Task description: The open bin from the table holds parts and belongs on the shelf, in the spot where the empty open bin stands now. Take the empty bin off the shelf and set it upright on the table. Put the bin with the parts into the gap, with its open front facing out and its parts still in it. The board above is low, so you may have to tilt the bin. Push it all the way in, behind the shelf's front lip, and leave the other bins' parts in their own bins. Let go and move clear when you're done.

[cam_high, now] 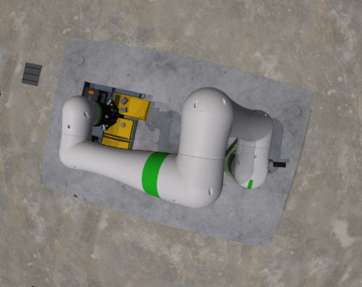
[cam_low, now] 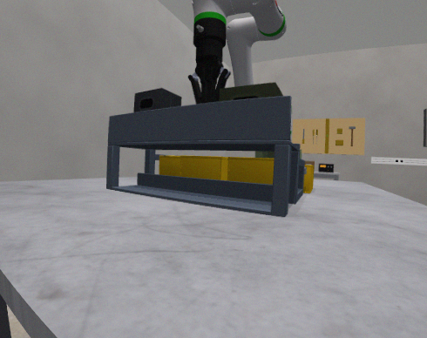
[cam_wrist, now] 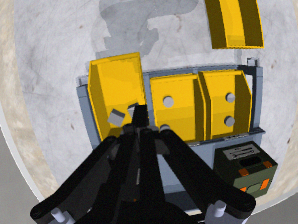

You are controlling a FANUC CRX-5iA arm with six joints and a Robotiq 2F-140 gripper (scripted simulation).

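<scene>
The grey part lies 3 cm ahead of my hand, 8 cm to the right of it and 16 cm below it. The rest, counted from my hand: dark shelf 9 cm ahead, 5 cm to the left, 12 cm below; then black box 13 cm ahead, 7 cm to the right, 2 cm below.
</scene>
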